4 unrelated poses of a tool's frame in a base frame.
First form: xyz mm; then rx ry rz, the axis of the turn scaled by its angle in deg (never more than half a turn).
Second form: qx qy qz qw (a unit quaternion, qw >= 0); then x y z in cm. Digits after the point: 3 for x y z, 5 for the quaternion.
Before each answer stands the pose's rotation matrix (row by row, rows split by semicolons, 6 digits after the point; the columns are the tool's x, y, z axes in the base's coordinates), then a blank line. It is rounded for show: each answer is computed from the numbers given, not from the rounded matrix.
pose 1, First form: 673.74 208.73 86.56 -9.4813 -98.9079 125.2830
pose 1, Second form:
-0.932286 -0.198118 -0.302643; 0.340359 -0.197182 -0.919388; 0.122471 -0.960140 0.251261

-0.05838 -0.60907 0.77148 0.17449 67.374 20.873 8.656
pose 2, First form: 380.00 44.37 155.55 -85.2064 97.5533 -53.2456
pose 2, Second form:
-0.112571 -0.504531 0.856024; -0.992889 0.090683 -0.077122; -0.038716 -0.858618 -0.511152

-0.57182 0.65468 -0.35733 0.34167 38.000 4.437 15.555
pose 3, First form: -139.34 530.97 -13.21 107.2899 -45.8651 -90.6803
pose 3, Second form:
0.127085 -0.088755 -0.987913; -0.743179 -0.668146 -0.035575; -0.656913 0.738718 -0.150872

0.69751 -0.29818 -0.58953 0.27752 -13.934 53.097 -1.321
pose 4, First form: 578.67 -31.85 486.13 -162.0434 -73.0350 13.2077
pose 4, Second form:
0.653269 0.742648 -0.147358; 0.747221 -0.663773 -0.032666; -0.122071 -0.088769 -0.988544

-0.90906 -0.40973 0.07410 0.01543 57.867 -3.185 48.613
